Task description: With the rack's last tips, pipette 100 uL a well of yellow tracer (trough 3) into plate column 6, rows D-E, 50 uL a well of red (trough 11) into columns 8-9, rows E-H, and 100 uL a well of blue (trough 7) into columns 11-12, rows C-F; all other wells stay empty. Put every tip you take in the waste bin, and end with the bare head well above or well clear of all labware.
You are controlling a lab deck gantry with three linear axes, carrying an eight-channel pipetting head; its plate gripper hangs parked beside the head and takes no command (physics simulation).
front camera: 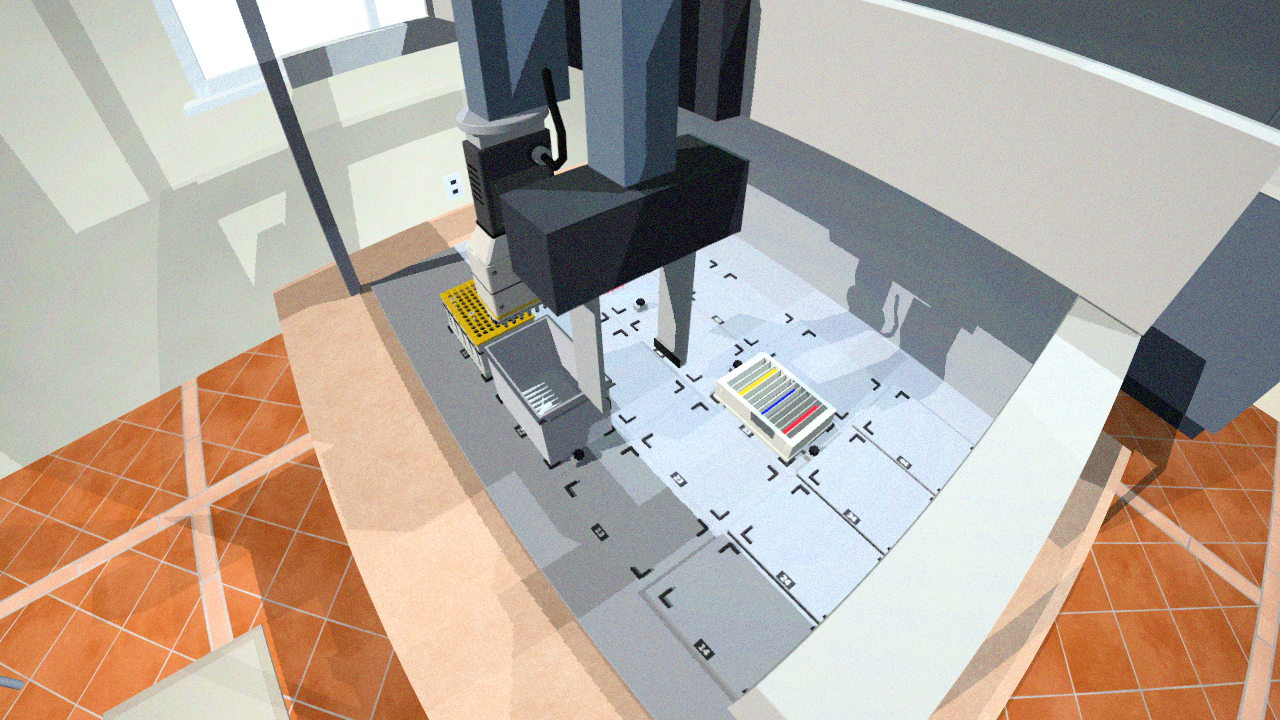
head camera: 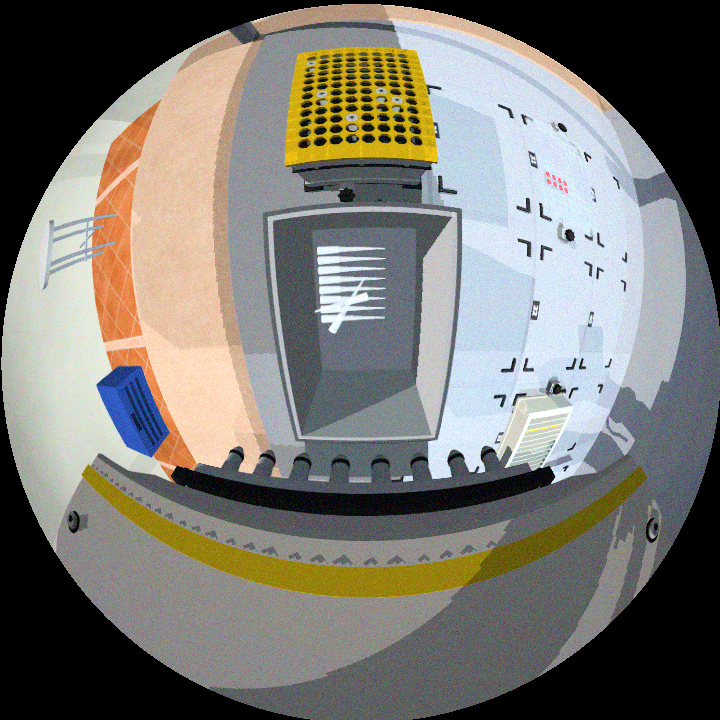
Note:
In view: a tall wall (front camera: pixel 976 315).

